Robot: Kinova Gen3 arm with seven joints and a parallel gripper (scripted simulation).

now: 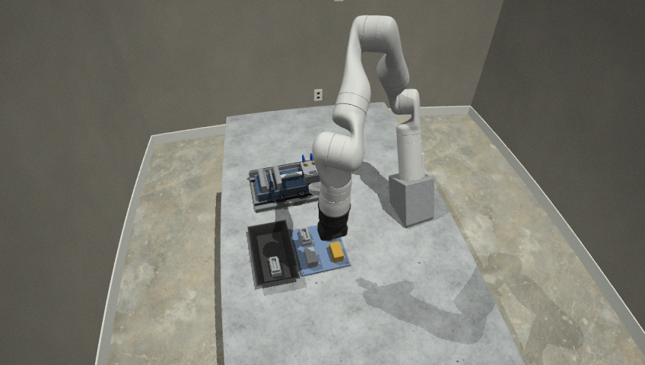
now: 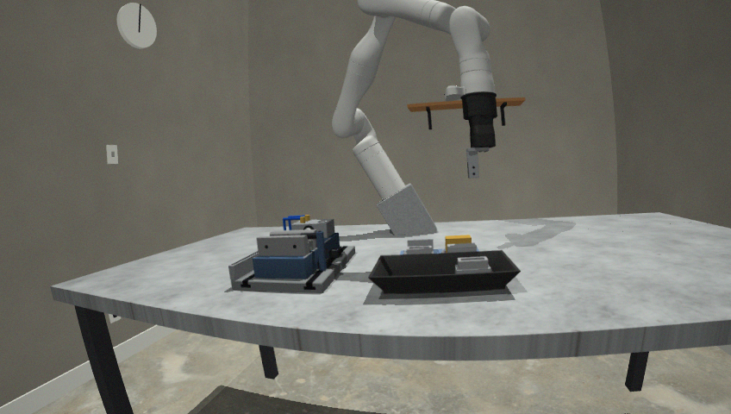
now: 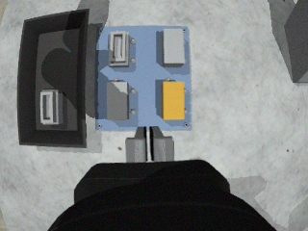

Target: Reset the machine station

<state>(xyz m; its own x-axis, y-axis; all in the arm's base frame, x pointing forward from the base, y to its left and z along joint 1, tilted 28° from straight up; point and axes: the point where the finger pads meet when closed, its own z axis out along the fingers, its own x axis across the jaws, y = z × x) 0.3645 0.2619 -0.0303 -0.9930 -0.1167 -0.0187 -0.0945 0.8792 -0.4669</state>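
The yellow brass blank lies 4 cm behind my hand, 4 cm to the right of it and 17 cm below it. Round my hand: vise: 8 cm ahead, 38 cm to the right, 16 cm below.
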